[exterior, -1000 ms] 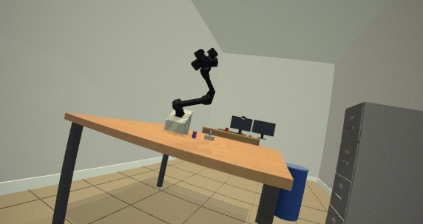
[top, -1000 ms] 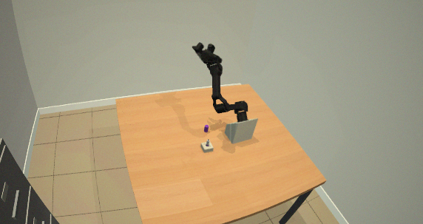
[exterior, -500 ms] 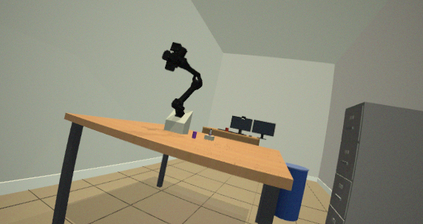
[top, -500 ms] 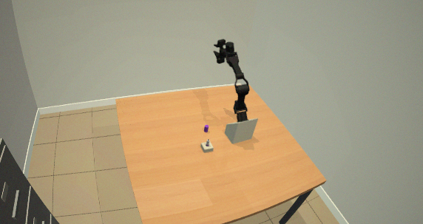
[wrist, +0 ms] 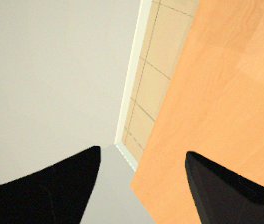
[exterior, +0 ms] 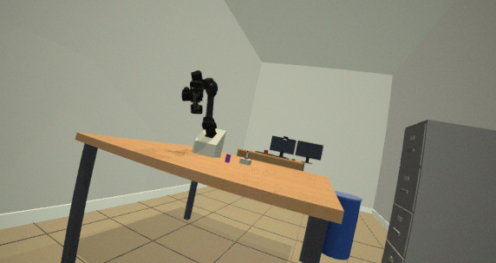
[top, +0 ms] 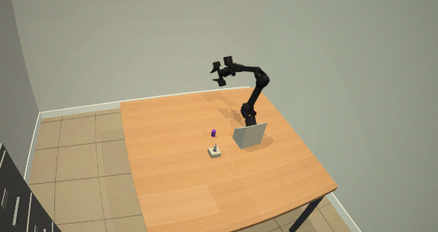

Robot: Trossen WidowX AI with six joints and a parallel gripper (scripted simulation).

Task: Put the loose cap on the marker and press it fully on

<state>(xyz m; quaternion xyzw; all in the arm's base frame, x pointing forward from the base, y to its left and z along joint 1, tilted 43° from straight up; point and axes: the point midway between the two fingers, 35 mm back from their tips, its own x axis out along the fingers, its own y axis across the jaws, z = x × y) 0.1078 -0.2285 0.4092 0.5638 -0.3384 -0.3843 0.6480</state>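
Right now the purple cap is 360 mm to the left of my gripper tip, 240 mm below it and 80 mm ahead of it. The rest, counted from my gripper tip: holder block 530 mm to the left, 250 mm below, 140 mm ahead.
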